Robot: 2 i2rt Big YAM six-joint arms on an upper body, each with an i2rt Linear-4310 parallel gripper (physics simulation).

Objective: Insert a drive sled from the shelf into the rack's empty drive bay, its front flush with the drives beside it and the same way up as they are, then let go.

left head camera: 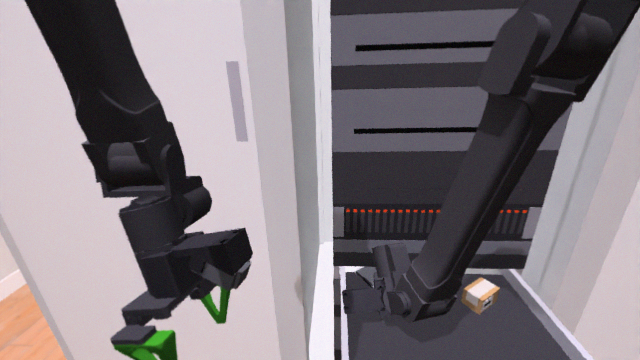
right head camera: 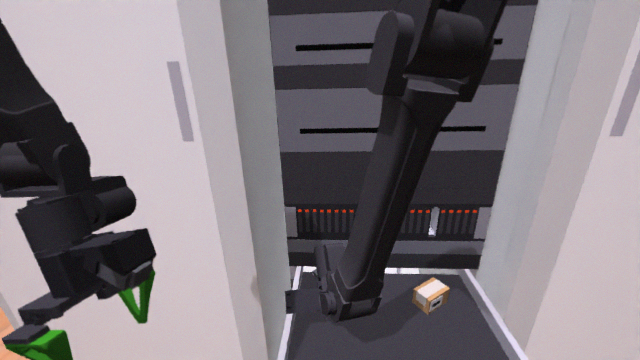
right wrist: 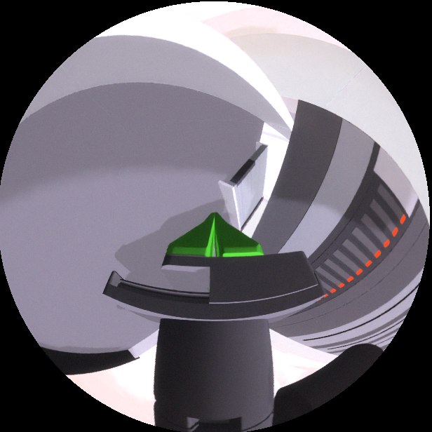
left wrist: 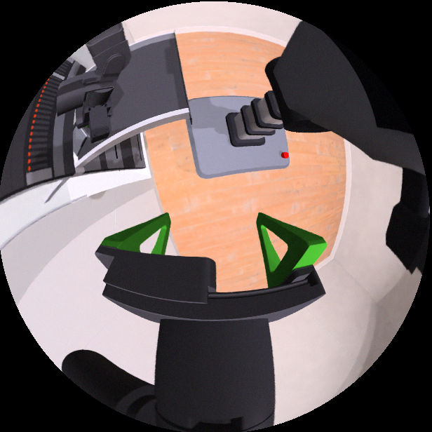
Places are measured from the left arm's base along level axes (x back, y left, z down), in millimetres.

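Where they show: left gripper, between the fingertips: (left head camera: 200, 349) (right head camera: 112, 349).
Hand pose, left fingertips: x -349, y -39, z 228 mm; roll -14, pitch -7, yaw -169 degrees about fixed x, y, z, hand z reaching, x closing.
After its pixels a point has its place.
A thin silvery drive sled (right wrist: 248, 187) with a dark strip along its upper edge stands on the dark shelf (left head camera: 465, 340) @(z 411, x -525, y -479 mm) (right head camera: 410, 340) @(z 411, x -525, y -483 mm) (right wrist: 90, 210), near the rack. My right gripper (right wrist: 214, 217) is shut and empty; its fingertips appear just in front of the sled's near end. In both head views its fingers are hidden. The row of drives (left head camera: 390, 223) @(z 242, x -701, y -348 mm) (right head camera: 325, 223) @(z 243, x -701, y -306 mm) (right wrist: 352, 250) has red lights. A pale slot (right head camera: 433, 222) without a light breaks the row, right of the right arm; the arm covers it in the left head view. My left gripper (left wrist: 213, 217) is open and empty, away from the shelf.
A small brown box (left head camera: 480, 296) @(z 371, x -604, y -538 mm) (right head camera: 430, 296) @(z 371, x -604, y -542 mm) with a white label lies on the shelf, right of the right arm. Pale rims (left head camera: 550, 312) @(z 378, x -570, y -667 mm) (right head camera: 495, 312) @(z 379, x -571, y -668 mm) run along the shelf's sides. White panels (left head camera: 190, 115) @(z -28, x -682, y 91 mm) (right head camera: 115, 125) @(z -8, x -682, y 143 mm) flank the rack. The grey robot base (left wrist: 210, 162) stands on the wooden floor.
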